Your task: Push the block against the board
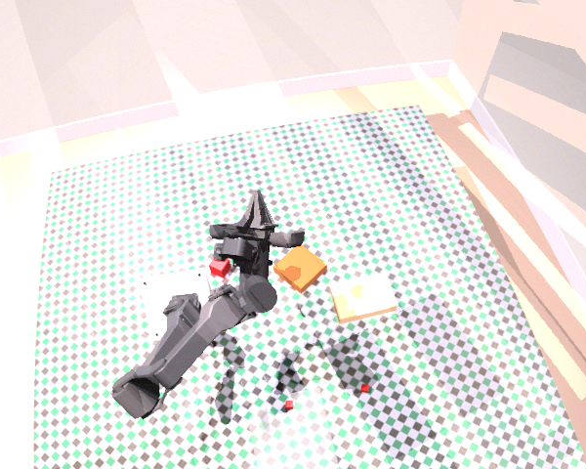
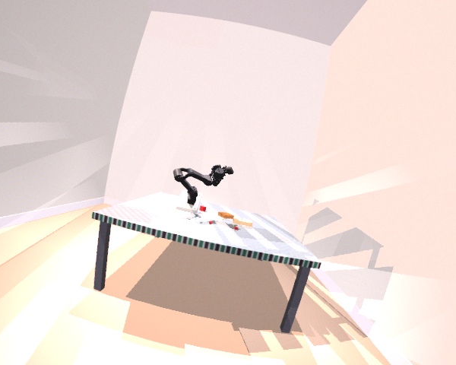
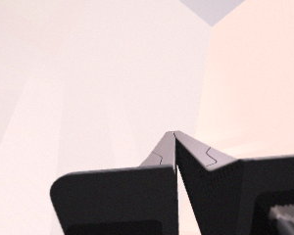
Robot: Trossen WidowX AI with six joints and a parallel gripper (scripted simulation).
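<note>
My gripper tip is now 8 cm short of the orange square block, 6 cm to the right of it and 41 cm above it. Also, from my gripper tip: red cube (13 cm behind, 9 cm to the left, 40 cm below); pale tan board (23 cm ahead, 5 cm to the right, 41 cm below).
</note>
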